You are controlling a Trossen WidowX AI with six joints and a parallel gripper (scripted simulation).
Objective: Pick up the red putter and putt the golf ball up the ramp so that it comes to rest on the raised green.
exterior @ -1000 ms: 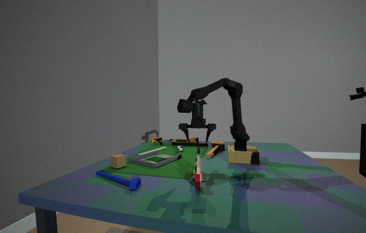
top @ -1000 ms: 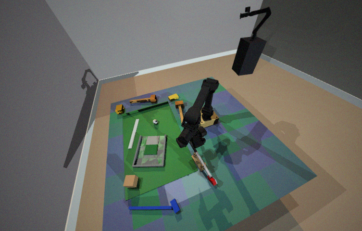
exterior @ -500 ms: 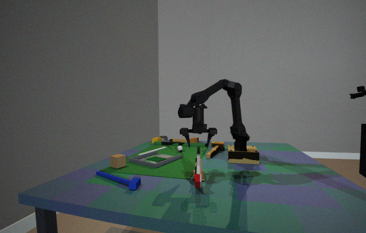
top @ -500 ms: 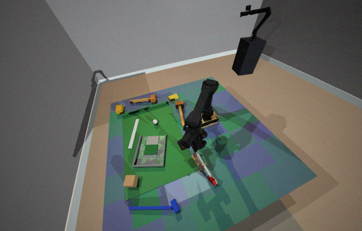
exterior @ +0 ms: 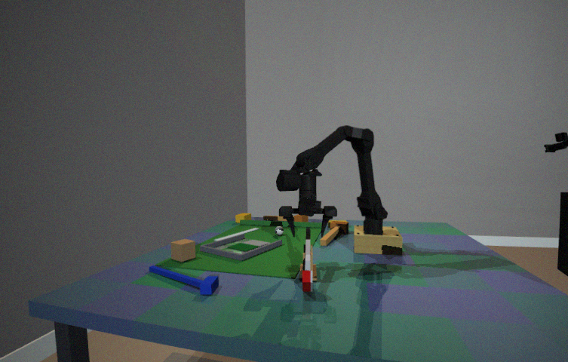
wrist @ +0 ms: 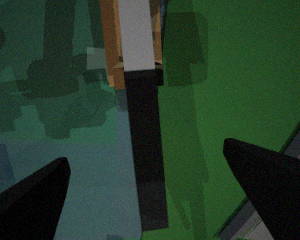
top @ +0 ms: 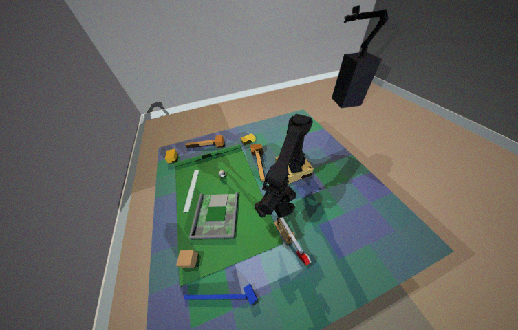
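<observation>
The wooden figure lies 80 mm to the left of my gripper tip, 60 mm below it and 30 mm behind it. From my gripper tip the other things lie so: red putter: 110 mm to the left, 40 mm behind, 30 mm below; then white golf ball: 330 mm to the right, 270 mm ahead, 70 mm below; then blue hammer: 280 mm to the left, 280 mm ahead, 80 mm below.
</observation>
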